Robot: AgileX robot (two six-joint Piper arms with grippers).
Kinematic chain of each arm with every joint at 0, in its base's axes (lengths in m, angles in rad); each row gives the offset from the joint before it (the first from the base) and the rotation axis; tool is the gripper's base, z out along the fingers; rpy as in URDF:
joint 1: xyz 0 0 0.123 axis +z
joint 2: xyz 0 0 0 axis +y
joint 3: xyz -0.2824 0 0.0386 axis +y
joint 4: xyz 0.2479 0 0.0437 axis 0.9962 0 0.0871
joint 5: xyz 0 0 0 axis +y
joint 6: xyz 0.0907 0 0.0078 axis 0.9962 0 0.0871
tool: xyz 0 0 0 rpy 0 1.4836 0
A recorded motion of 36 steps. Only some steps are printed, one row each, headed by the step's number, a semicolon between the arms.
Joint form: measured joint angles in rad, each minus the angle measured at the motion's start. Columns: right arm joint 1, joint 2, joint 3, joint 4, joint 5, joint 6; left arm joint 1, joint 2, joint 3, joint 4, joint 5, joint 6.
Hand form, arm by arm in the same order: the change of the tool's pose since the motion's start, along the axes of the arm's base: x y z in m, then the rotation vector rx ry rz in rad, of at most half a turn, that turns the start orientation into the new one. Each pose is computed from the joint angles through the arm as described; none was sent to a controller.
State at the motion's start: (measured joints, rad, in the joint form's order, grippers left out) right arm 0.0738 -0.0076 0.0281 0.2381 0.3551 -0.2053; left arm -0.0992 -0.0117 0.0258 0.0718 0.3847 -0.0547
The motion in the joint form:
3: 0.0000 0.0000 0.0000 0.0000 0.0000 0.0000; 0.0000 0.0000 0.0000 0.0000 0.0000 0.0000
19: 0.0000 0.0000 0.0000 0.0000 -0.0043 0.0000; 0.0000 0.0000 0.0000 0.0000 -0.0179 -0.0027
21: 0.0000 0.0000 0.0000 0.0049 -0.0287 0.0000; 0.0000 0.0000 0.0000 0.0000 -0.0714 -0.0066
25: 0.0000 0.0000 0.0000 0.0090 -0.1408 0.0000; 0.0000 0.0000 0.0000 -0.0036 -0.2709 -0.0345
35: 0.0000 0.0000 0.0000 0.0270 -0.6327 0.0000; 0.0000 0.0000 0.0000 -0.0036 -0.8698 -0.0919
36: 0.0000 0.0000 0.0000 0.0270 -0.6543 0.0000; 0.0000 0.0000 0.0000 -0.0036 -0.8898 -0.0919
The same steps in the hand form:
3: 0.0000 0.0000 0.0000 0.0000 0.0000 0.0000; 0.0000 0.0000 0.0000 0.0000 0.0000 0.0000
19: 0.0001 -0.0001 0.0004 0.0004 -0.0042 -0.0010; 0.0005 -0.0002 0.0016 -0.0042 -0.0176 -0.0005
21: 0.0007 -0.0004 0.0025 0.0074 -0.0274 -0.0065; 0.0017 -0.0006 0.0062 -0.0130 -0.0704 -0.0033
25: 0.0030 -0.0025 0.0122 0.0213 -0.1355 -0.0331; 0.0042 -0.0022 0.0241 -0.0629 -0.2659 -0.0131
35: -0.0003 -0.0141 0.0549 0.0816 -0.6084 -0.1554; -0.0098 -0.0044 0.0760 -0.1784 -0.8533 -0.0725
36: -0.0010 -0.0146 0.0566 0.0835 -0.6293 -0.1608; -0.0108 -0.0044 0.0775 -0.1803 -0.8730 -0.0749

